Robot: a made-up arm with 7 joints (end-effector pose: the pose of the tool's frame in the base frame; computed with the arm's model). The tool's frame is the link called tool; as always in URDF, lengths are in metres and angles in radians. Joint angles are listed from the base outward.
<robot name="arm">
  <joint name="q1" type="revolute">
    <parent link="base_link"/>
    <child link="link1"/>
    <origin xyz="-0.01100 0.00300 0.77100" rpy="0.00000 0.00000 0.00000"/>
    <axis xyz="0 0 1"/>
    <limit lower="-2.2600" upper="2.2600"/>
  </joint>
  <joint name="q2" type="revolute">
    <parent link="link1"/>
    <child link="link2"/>
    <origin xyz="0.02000 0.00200 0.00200" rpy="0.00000 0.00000 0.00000"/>
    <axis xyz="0 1 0"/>
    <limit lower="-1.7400" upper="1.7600"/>
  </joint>
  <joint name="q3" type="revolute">
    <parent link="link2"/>
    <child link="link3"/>
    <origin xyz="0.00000 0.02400 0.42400" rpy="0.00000 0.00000 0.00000"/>
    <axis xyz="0 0 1"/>
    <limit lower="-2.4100" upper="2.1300"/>
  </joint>
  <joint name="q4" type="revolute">
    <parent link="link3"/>
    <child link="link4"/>
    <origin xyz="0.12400 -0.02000 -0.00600" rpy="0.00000 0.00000 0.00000"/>
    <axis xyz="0 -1 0"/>
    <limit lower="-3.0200" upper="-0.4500"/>
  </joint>
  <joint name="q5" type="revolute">
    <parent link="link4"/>
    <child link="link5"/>
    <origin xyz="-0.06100 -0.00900 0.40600" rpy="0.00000 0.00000 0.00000"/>
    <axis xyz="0 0 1"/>
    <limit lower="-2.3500" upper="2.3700"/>
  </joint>
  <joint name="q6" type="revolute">
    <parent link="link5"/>
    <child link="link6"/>
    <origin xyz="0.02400 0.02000 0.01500" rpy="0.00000 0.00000 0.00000"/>
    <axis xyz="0 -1 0"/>
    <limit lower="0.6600" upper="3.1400"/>
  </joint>
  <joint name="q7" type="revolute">
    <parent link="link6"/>
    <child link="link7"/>
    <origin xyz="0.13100 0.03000 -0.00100" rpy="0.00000 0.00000 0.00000"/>
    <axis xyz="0 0 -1"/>
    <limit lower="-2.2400" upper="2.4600"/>
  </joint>
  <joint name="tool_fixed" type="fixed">
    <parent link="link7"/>
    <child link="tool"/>
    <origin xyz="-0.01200 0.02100 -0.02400" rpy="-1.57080 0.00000 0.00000"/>
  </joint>
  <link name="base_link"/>
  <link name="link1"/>
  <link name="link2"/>
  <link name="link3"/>
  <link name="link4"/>
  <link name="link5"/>
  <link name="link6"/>
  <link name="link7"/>
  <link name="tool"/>
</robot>
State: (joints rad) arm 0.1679 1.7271 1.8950 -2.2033 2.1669 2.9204 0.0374
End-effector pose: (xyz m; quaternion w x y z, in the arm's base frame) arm 0.1078 0.6205 0.7819 0.3386 -0.1614 0.8514 0.3665
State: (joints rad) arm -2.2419 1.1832 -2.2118 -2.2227 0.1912 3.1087 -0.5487
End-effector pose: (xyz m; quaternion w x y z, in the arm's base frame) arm -0.4489 0.1671 1.1823 0.1769 0.0253 -0.9798 -0.0901
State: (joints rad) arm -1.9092 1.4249 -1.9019 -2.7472 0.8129 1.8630 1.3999
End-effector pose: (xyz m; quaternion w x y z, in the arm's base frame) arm -0.3634 0.1977 0.8865 0.7682 -0.5930 -0.2353 -0.0533
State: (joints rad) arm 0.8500 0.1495 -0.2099 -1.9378 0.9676 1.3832 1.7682
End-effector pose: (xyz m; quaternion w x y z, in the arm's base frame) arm 0.5074 0.5186 0.9439 0.3840 -0.5583 0.7354 0.0068
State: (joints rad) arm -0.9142 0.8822 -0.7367 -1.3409 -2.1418 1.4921 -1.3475
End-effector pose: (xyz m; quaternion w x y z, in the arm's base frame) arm 0.0631 -0.8593 0.8447 0.1611 -0.1462 0.5910 0.7768
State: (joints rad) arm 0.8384 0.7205 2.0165 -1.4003 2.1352 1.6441 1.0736
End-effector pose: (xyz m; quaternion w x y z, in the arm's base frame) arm -0.3083 0.6214 1.4306 0.1826 0.1560 -0.5113 -0.8251
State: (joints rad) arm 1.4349 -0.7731 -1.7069 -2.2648 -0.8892 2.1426 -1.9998
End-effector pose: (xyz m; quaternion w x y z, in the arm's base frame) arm 0.5031 -0.1803 0.8046 0.3040 -0.2844 -0.6603 0.6251
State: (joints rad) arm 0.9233 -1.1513 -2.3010 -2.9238 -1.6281 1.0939 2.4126
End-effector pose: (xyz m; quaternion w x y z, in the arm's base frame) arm 0.0498 -0.0393 0.4649 0.0514 -0.7221 0.6463 -0.2414
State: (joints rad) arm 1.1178 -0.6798 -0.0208 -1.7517 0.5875 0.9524 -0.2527
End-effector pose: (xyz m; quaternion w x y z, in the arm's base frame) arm 0.0249 0.3087 1.4216 0.6034 -0.3116 -0.3978 0.6169
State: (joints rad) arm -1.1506 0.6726 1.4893 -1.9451 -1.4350 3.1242 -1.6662
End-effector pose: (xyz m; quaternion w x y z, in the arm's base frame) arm 0.5981 0.0704 1.0091 0.2682 0.3652 0.8296 -0.3263
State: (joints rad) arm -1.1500 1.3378 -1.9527 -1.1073 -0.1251 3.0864 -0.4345
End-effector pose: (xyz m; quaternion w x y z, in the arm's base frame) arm -0.1066 -0.8210 1.0731 0.1058 0.8507 -0.4191 -0.2991
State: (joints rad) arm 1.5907 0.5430 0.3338 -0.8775 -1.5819 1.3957 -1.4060
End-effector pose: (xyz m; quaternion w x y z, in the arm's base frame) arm -0.1308 0.8602 1.1633 0.3918 0.4887 0.6409 -0.4438
